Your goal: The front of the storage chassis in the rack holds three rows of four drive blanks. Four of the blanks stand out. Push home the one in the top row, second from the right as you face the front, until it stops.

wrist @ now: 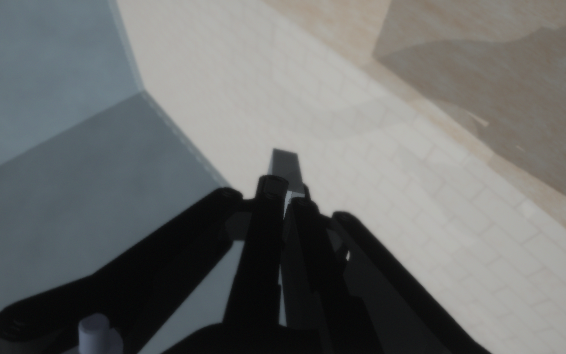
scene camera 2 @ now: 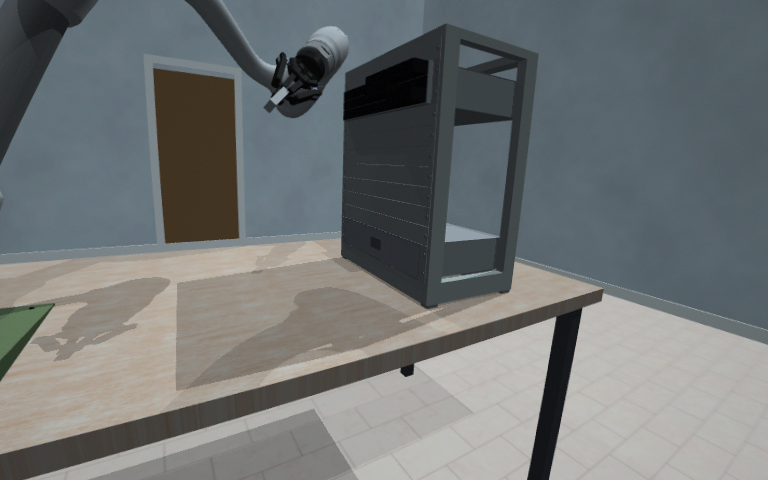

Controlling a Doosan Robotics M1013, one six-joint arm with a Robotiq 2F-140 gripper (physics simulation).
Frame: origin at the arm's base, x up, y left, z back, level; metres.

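Seen in the pictures: gripper, fingertip midpoint: [wrist: 280, 170] [scene camera 2: 269, 106].
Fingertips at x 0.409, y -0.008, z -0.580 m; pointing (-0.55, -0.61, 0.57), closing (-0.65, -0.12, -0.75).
A point is followed by its place in that frame.
The storage chassis [scene camera 2: 385, 90] {x 0.476, y -0.011, z -0.846 m} is the black unit near the top of the grey rack [scene camera 2: 444, 169] {x 0.300, y -0.157, z -0.919 m} in the scene view. Its front is very dark; a block in its upper part stands out, but single drive blanks and their rows cannot be told apart. The chassis does not show in the wrist view. My gripper [scene camera 2: 273, 101] {x 0.409, y -0.008, z -0.580 m} [wrist: 280, 170] {x 0.409, y -0.008, z -0.580 m} is shut and empty, its fingertips together. It hangs in the air in front of the rack, to the left of the chassis in the scene view and at about its height in the picture, apart from it.
The rack stands on a wooden table [scene camera 2: 237, 362] {x -0.023, y -0.203, z -0.474 m} [wrist: 500, 20] {x -0.023, y -0.059, z -0.560 m}, near the table's right end. Plain grey panels [scene camera 2: 385, 147] {x 0.350, y 0.063, z -0.898 m} fill the rack front below the chassis. Part of a green object [scene camera 2: 19, 331] {x -0.005, y 0.022, z -0.141 m} shows at the left edge of the scene view. A brown door [scene camera 2: 195, 158] is in the wall behind.
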